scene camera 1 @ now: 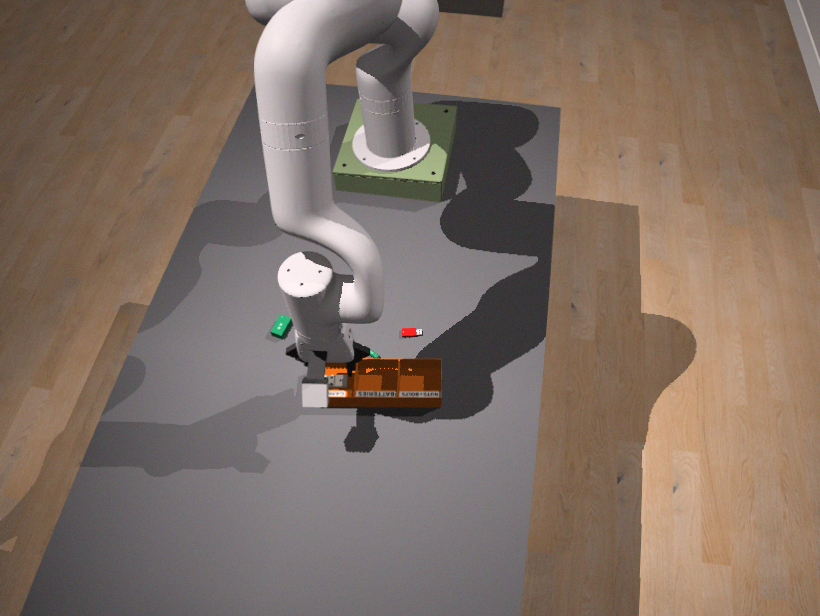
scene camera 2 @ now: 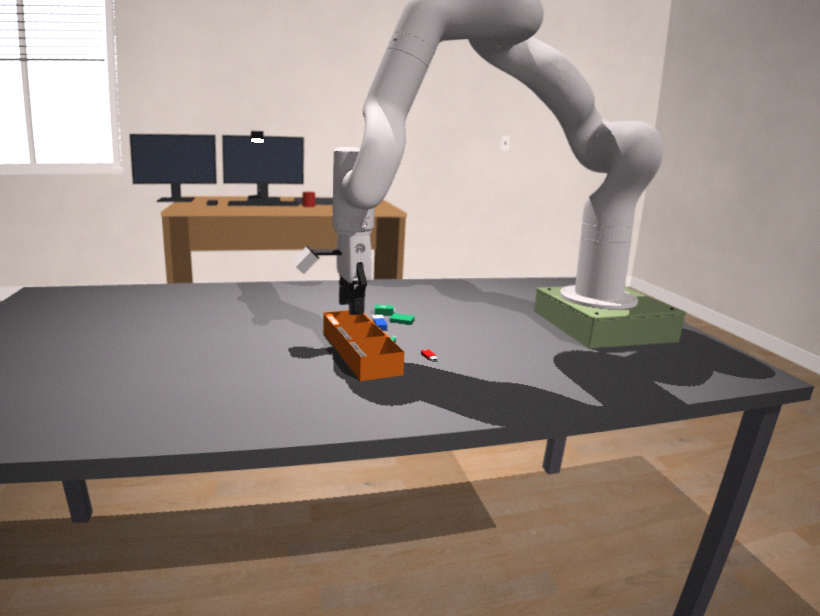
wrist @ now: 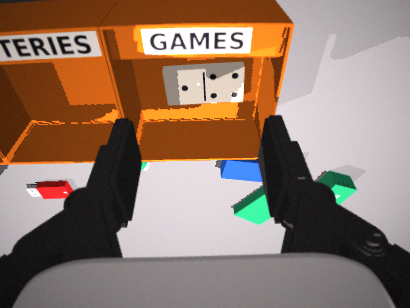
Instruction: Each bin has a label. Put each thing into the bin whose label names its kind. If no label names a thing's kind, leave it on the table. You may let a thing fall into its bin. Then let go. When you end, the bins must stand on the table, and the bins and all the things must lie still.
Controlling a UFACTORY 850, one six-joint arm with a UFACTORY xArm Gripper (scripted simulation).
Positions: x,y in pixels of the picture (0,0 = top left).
Scene:
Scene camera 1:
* gripper: 333,369
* orange three-part bin: 419,381
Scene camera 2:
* gripper: 351,309
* orange three-part bin: 368,351
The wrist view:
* gripper: 199,138
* eraser: 244,169
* orange three-part bin: 64,111
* white domino: 213,82
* flat green block: 254,208

